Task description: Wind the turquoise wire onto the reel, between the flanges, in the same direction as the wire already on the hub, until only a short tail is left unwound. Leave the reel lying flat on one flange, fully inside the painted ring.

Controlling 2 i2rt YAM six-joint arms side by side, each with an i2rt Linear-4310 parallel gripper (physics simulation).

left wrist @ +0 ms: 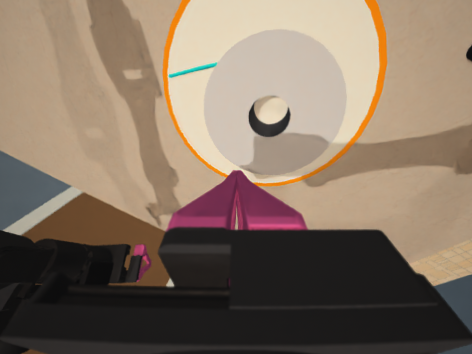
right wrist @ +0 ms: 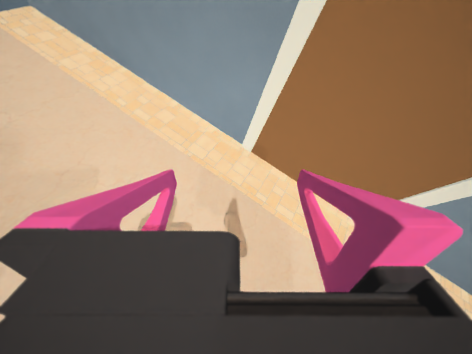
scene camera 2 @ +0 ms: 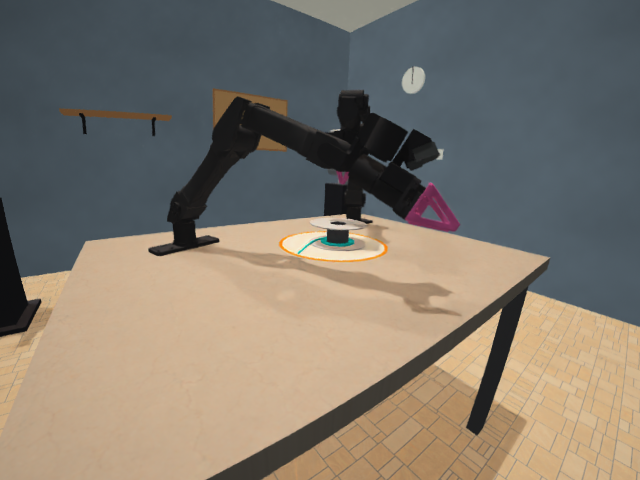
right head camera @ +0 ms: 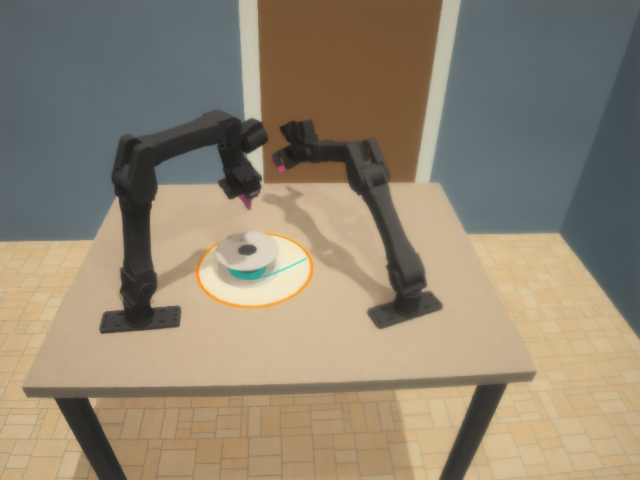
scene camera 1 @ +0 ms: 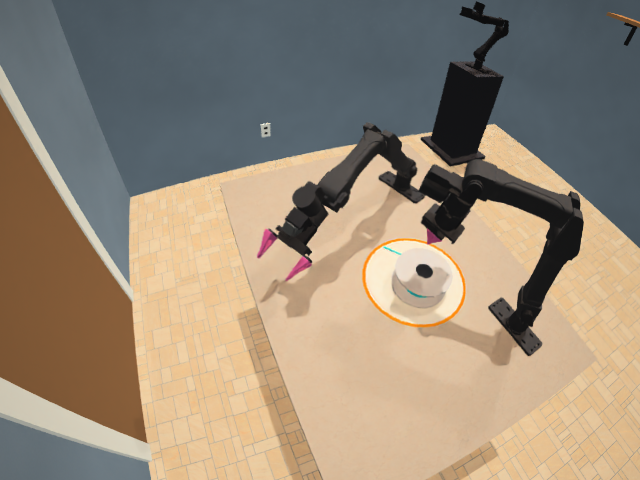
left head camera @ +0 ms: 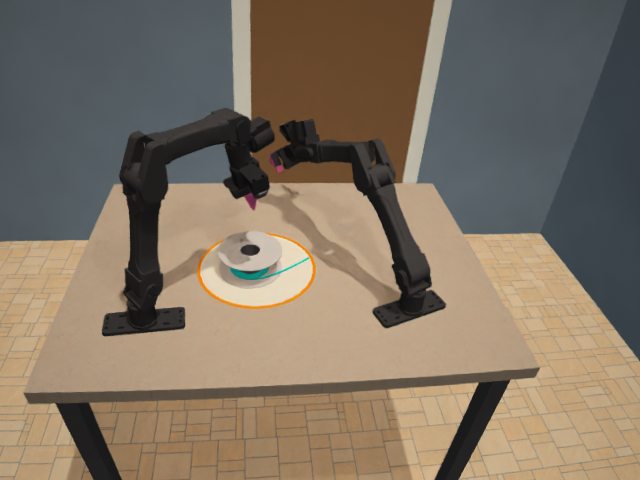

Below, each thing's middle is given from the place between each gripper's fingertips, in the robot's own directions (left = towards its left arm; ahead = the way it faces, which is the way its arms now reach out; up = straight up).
The reel [scene camera 1: 413, 264] is 16 cm below my left hand, 2 cm behind it and 1 cm to the left of it.
I see the reel 420 mm behind my right hand, 120 mm to the left of it and 110 mm below it.
